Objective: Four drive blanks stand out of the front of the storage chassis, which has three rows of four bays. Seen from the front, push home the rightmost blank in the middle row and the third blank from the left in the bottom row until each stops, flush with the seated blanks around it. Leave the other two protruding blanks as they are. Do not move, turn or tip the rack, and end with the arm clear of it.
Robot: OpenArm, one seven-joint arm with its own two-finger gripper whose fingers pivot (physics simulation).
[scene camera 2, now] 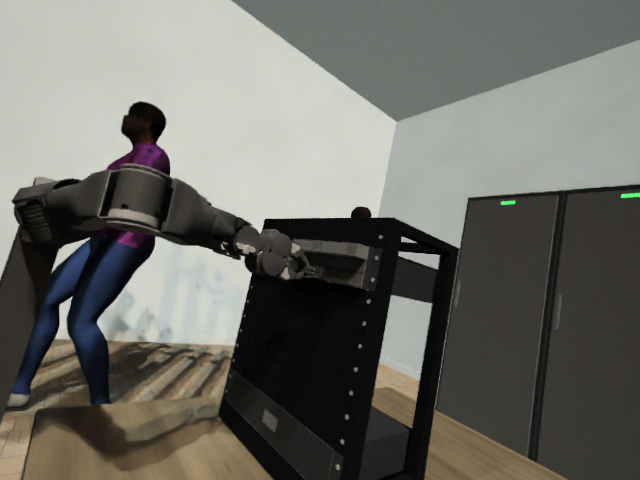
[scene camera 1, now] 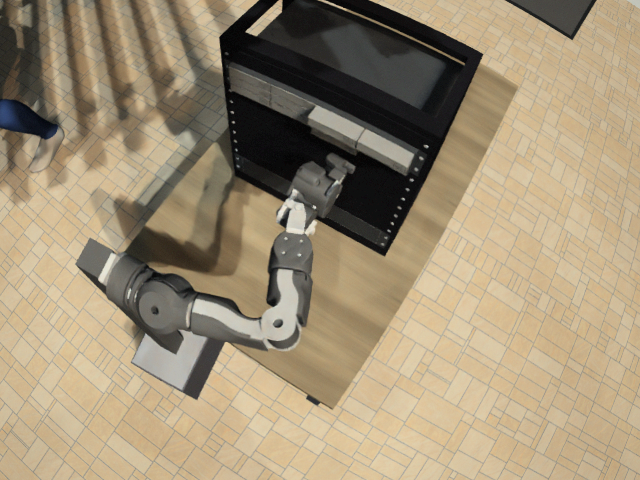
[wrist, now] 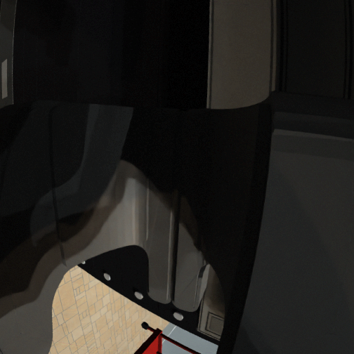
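Note:
The black rack [scene camera 1: 330,86] [scene camera 2: 379,310] stands upright with the chassis [scene camera 1: 249,86] [scene camera 2: 371,263] near its top. Two pale blanks stand out at the chassis's upper right: one [scene camera 1: 336,124] left of the rightmost blank [scene camera 1: 387,150] [scene camera 2: 348,249]. The lower rows are in shadow or hidden beneath them. In the wrist view, a lighter blank [wrist: 242,55] borders darker ones, and part of another blank [wrist: 215,320] shows beyond the fingertips. My gripper [scene camera 1: 350,167] [scene camera 2: 312,271] [wrist: 189,210] is shut and empty, close before the chassis's lower part. Contact with a blank cannot be told.
The rack stands on a wooden platform [scene camera 1: 356,320] [scene camera 2: 155,449]. The arm's pedestal [scene camera 1: 168,359] is at its near left. A person [scene camera 1: 25,121] [scene camera 2: 129,248] stands left of the rack. Dark cabinets [scene camera 2: 509,320] stand beyond. A red object [wrist: 152,345] shows low in the wrist view.

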